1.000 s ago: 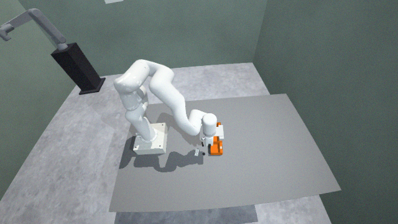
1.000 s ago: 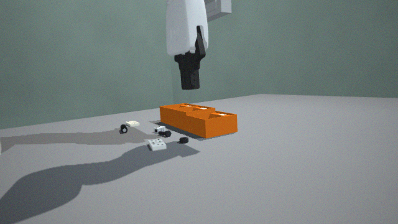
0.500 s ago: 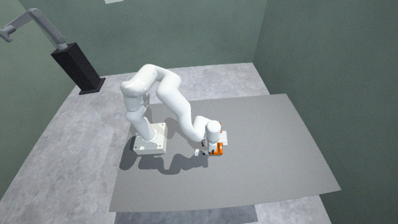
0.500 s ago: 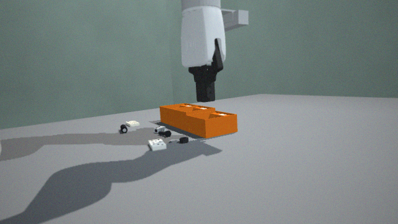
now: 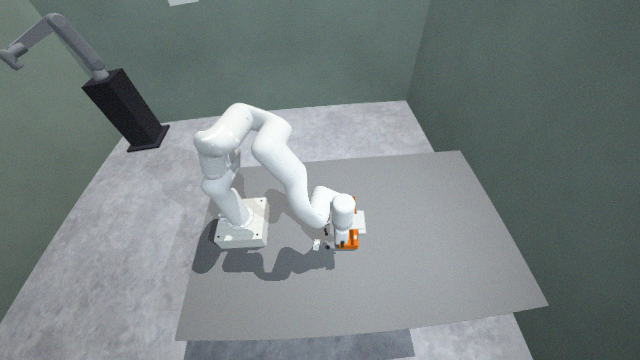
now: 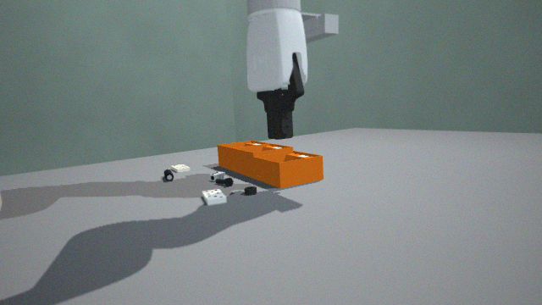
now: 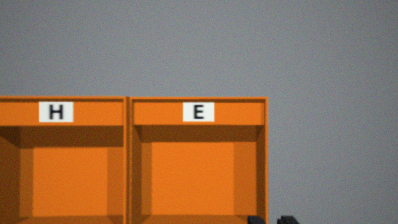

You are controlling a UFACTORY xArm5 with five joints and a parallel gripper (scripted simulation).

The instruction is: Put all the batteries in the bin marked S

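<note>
Now: the black battery 21 cm to the left of my hand, 10 cm behind it and 9 cm below it. Round my hand: black bolt: 9 cm below, 8 cm to the left, 6 cm behind; then orange compartment: 11 cm to the left, 7 cm below, 5 cm ahead; then black nut: 9 cm below, 6 cm behind, 1 cm to the left.
</note>
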